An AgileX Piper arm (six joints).
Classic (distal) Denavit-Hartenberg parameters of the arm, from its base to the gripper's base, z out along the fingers. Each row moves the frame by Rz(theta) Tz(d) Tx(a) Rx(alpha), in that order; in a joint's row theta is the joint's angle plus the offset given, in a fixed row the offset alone. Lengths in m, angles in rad.
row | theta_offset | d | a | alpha
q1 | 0 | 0.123 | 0 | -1.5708
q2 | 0.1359 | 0 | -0.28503 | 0
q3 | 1.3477 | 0 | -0.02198 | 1.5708
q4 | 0 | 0.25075 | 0 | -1.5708
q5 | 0 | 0 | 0 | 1.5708
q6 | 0 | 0.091 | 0 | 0
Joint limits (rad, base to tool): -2.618..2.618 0..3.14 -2.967..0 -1.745..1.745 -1.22..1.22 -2.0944..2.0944
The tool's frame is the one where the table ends.
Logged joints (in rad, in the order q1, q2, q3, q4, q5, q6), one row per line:
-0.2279, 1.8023, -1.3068, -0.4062, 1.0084, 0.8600
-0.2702, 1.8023, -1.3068, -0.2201, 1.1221, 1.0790
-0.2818, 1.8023, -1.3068, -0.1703, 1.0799, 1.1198
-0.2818, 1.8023, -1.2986, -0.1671, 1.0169, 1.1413
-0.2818, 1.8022, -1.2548, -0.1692, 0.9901, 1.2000
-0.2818, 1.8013, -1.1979, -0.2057, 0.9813, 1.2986
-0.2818, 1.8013, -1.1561, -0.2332, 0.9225, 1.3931
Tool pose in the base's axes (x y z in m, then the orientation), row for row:
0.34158, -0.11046, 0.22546, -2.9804, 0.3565, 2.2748
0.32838, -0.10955, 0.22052, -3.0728, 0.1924, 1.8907
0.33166, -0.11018, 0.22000, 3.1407, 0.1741, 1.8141
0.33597, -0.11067, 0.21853, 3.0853, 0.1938, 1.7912
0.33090, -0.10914, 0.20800, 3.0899, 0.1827, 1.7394
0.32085, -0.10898, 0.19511, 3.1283, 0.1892, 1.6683
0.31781, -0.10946, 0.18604, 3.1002, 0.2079, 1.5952
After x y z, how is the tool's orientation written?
As angles about the fixed x, y, z axes (roll, pitch, yaw), in radians.
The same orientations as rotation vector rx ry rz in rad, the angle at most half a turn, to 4 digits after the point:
1.2366, 2.5735, -0.4253
1.7734, 2.4386, -0.2545
1.8479, 2.3629, -0.1602
1.8395, 2.3102, -0.1145
1.9082, 2.2713, -0.1167
2.0056, 2.2142, -0.1757
2.0622, 2.1223, -0.1718

